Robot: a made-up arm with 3 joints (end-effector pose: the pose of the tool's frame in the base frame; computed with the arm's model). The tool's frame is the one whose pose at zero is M.
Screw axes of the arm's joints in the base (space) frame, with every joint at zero. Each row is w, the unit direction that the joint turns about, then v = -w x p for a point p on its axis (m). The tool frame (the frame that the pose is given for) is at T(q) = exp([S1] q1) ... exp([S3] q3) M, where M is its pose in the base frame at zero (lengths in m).
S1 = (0, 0, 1, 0, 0, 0)
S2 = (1, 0, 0, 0, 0.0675, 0.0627)
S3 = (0, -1, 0, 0.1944, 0, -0.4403)
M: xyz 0.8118 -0.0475 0.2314 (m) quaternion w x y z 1 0 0 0
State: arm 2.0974 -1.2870 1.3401
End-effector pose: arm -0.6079 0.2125 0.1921 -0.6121 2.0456 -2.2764
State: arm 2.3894 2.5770 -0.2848
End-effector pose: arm -0.5166 0.6294 0.0266 -0.9659 -2.7786 -0.9477
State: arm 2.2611 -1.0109 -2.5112
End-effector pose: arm 0.0186 0.2255 -0.0102 -1.9475 0.5217 0.1173
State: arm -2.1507 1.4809 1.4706
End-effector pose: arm -0.7095 -0.0620 0.1275 0.5721 1.9542 2.0155
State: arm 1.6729 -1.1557 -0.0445
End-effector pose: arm -0.1607 0.8009 0.1130 -0.8913 -0.9221 1.4398
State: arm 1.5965 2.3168 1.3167
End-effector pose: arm 0.4242 0.5089 -0.2578 1.5651 0.7989 -0.3771
